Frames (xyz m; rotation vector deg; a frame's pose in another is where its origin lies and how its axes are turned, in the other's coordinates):
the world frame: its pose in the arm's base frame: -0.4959 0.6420 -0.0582 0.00 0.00 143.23
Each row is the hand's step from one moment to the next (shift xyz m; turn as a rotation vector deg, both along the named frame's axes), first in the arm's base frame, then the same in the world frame.
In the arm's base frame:
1: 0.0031 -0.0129 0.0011 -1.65 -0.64 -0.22
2: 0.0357 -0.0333 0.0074 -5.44 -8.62 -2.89
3: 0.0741 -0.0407 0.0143 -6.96 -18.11 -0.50
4: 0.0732 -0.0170 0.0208 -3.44 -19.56 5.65
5: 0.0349 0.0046 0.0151 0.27 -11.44 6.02
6: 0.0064 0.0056 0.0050 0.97 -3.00 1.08
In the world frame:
1: -0.0102 0.0085 0.0011 0.94 1.50 -0.22
2: -0.0485 0.0053 0.0074 -0.80 10.16 -2.89
3: -0.0837 -0.0118 0.0143 -5.27 18.67 -0.50
4: -0.0688 -0.0302 0.0208 -8.95 17.73 5.65
5: -0.0252 -0.0246 0.0151 -7.06 9.00 6.02
6: -0.0018 -0.0083 0.0050 -2.57 1.82 1.08

